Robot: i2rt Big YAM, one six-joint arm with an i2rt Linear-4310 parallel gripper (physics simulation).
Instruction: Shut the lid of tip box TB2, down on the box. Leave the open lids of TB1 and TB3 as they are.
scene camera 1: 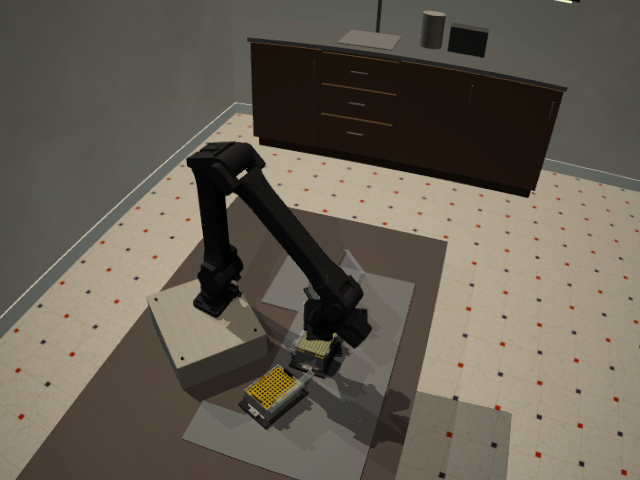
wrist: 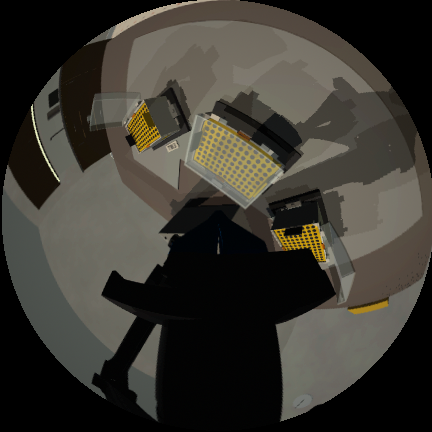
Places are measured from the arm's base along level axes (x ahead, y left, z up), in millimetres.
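Pixels of known places: gripper, between the fingertips: (scene camera 1: pixel 309 327) (wrist: pixel 217 215); arm's base, origin of its link: (scene camera 1: pixel 216 297).
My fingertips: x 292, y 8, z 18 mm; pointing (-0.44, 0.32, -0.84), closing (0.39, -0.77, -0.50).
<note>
For each thing: its top centre in the pictures, then the offset to it from my fingertips. "spot": a spot on its surface instead. Level surfaces: height alone.
- Tip box TB2, centre of its top: (wrist: pixel 220 171) (scene camera 1: pixel 313 333) 2 mm back, 32 mm left, 58 mm down
- TB1, centre of its top: (wrist: pixel 300 254) (scene camera 1: pixel 272 383) 20 mm back, 165 mm right, 61 mm down
- TB3, centre of its top: (wrist: pixel 139 135) 57 mm back, 227 mm left, 70 mm down
- grey mat, height of its surface: 136 mm down
- TB3 label, a spot on its surface: (wrist: pixel 172 146) spot: 91 mm back, 182 mm left, 134 mm down
Tip box TB2 (scene camera 1: pixel 313 356) (wrist: pixel 240 165) stands in the middle of the row. Its clear lid (wrist: pixel 220 187) lies over the yellow tip rack, which shows paler through it; whether it is fully flush I cannot tell. My gripper (scene camera 1: pixel 318 336) (wrist: pixel 217 215) is shut and empty, close above TB2 on the robot-base side in the wrist view; the arm hides part of it in the scene view. TB1 (scene camera 1: pixel 271 390) (wrist: pixel 300 240) has its lid (scene camera 1: pixel 309 379) (wrist: pixel 342 270) open. TB3 (wrist: pixel 162 117) has its lid (wrist: pixel 115 107) (scene camera 1: pixel 355 263) open; the arm hides TB3's box in the scene view.
The boxes stand on a grey mat (scene camera 1: pixel 330 449). The arm's pale pedestal (scene camera 1: pixel 206 341) is left of them in the scene view. A TB3 label (wrist: pixel 172 146) lies beside TB3. A dark cabinet (scene camera 1: pixel 356 118) stands at the back. TB1's and TB3's raised lids flank TB2.
</note>
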